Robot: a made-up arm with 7 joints. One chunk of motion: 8 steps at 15 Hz.
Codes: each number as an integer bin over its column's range. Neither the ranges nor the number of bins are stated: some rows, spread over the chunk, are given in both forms.
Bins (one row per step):
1: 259 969 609 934 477 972 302
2: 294 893 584 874 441 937 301
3: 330 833 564 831 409 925 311
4: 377 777 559 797 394 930 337
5: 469 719 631 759 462 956 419
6: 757 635 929 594 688 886 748
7: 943 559 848 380 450 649 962
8: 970 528 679 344 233 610 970
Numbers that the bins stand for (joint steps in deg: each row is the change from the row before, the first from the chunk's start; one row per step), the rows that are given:
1: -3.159 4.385 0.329 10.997 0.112 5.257 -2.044
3: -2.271 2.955 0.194 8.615 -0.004 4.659 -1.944
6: 3.072 0.874 1.290 3.135 0.471 4.163 2.911
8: 5.737 -0.250 0.539 -2.646 -0.304 0.655 5.378
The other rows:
2: -2.721 3.586 0.254 9.610 0.050 4.812 -2.056
4: -1.683 2.367 0.179 7.829 -0.030 4.723 -1.656
5: -0.532 1.757 0.395 6.950 0.086 5.053 -0.744
7: 5.399 0.075 1.047 -1.813 0.066 1.151 5.289

